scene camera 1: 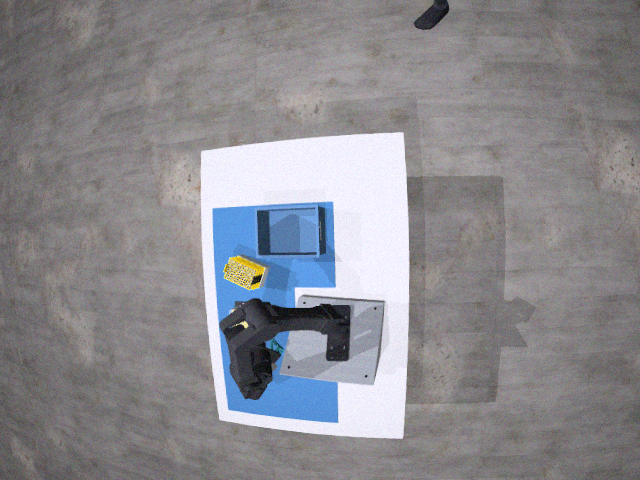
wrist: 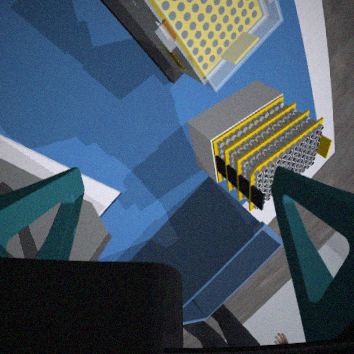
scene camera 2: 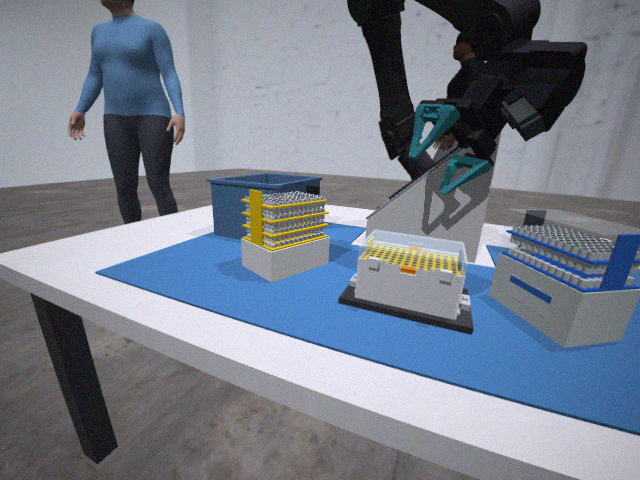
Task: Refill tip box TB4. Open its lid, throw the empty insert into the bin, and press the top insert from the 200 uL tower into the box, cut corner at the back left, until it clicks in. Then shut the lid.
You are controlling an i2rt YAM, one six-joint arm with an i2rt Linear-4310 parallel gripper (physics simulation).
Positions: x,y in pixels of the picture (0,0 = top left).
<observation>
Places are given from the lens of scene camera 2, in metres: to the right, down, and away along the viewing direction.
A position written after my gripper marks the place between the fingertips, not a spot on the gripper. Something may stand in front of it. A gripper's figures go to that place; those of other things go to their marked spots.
my gripper (scene camera 2: pixel 427 177): 0.16, -0.10, 0.43
clear lid (scene camera 2: pixel 430 254): 0.12, 0.02, 0.32
</observation>
